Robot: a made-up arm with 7 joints.
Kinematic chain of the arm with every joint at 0, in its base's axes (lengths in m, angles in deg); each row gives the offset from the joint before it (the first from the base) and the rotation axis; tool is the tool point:
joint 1: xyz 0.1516 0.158 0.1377 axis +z
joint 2: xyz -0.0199 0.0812 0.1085 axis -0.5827 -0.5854 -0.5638
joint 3: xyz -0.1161 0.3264 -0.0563 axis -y
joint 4: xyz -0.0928 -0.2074 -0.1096 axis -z
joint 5: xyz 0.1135 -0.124 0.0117 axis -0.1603 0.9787 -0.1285
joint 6: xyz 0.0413 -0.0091 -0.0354 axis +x
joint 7: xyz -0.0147 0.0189 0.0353 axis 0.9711 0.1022 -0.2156
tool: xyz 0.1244 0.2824 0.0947
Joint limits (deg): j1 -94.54..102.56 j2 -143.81..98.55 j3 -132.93..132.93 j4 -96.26..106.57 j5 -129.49..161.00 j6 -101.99..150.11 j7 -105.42..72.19
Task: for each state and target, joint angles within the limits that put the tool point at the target. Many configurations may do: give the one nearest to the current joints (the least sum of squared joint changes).
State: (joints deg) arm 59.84 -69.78 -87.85 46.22 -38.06 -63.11 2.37
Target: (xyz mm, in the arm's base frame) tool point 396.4 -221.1 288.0
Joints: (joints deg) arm 76.24 -79.08 -113.49 50.24 -18.60 -68.43 -7.48
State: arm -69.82 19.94 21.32 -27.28 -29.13 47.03 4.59
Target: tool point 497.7 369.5 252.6
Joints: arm -78.55 24.87 22.51 -34.03 -20.53 34.64 -3.97
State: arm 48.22 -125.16 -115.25 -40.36 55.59 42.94 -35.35
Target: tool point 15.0 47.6 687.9
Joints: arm 36.65 -105.35 -113.73 -49.78 38.88 49.06 -32.15
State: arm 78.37 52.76 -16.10 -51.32 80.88 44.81 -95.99
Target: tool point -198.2 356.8 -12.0
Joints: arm 81.42 34.88 -1.02 -41.25 53.10 78.03 -65.24
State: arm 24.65 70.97 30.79 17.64 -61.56 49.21 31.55
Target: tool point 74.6 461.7 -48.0
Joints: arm -11.06 74.09 15.83 34.37 -68.43 30.07 15.89
